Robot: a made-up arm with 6 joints. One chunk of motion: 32 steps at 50 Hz.
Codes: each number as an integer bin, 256 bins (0 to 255) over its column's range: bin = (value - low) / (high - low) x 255, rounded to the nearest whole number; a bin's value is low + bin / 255 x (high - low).
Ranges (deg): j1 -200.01..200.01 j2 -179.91..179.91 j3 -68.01..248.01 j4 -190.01..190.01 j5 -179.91..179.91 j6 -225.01..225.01
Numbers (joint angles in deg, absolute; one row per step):
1: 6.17 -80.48 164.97 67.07 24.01 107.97
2: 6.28 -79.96 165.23 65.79 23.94 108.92
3: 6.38 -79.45 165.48 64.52 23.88 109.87
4: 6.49 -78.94 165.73 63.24 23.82 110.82
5: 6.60 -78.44 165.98 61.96 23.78 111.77
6: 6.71 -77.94 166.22 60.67 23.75 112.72
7: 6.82 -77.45 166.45 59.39 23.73 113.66
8: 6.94 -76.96 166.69 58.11 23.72 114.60
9: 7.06 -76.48 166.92 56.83 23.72 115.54
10: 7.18 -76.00 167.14 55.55 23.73 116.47
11: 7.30 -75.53 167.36 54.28 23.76 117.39
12: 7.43 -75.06 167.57 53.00 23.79 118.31
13: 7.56 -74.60 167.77 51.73 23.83 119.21
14: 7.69 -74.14 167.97 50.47 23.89 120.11
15: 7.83 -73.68 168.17 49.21 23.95 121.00
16: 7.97 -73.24 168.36 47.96 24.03 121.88
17: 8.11 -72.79 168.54 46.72 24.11 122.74
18: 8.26 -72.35 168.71 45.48 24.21 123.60
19: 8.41 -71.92 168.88 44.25 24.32 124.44
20: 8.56 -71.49 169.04 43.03 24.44 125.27
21: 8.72 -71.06 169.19 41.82 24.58 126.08
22: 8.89 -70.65 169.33 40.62 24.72 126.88
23: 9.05 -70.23 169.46 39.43 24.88 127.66
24: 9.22 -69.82 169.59 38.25 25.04 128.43
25: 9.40 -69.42 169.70 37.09 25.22 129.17
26: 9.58 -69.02 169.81 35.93 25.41 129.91
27: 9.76 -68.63 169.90 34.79 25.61 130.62
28: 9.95 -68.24 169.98 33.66 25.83 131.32
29: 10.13 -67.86 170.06 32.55 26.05 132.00
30: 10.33 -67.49 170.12 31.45 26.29 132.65
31: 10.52 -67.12 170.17 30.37 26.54 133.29
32: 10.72 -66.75 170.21 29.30 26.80 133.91
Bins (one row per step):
1: 131 70 188 173 145 189
2: 132 71 188 172 144 189
3: 132 71 188 171 144 190
4: 132 72 189 170 144 190
5: 132 72 189 169 144 191
6: 132 72 189 168 144 191
7: 132 73 189 167 144 192
8: 132 73 189 166 144 192
9: 132 73 190 166 144 193
10: 132 74 190 165 144 193
11: 132 74 190 164 144 194
12: 132 74 190 163 144 195
13: 132 75 190 162 144 195
14: 132 75 190 161 144 196
15: 132 75 191 161 144 196
16: 133 76 191 160 145 197
17: 133 76 191 159 145 197
18: 133 76 191 158 145 198
19: 133 77 191 157 145 198
20: 133 77 191 156 145 198
21: 133 77 191 156 145 199
22: 133 77 192 155 145 199
23: 133 78 192 154 145 200
24: 133 78 192 153 145 200
25: 133 78 192 152 145 201
26: 134 79 192 152 146 201
27: 134 79 192 151 146 202
28: 134 79 192 150 146 202
29: 134 79 192 149 146 202
30: 134 80 192 149 146 203
31: 134 80 192 148 146 203
32: 134 80 192 147 146 203

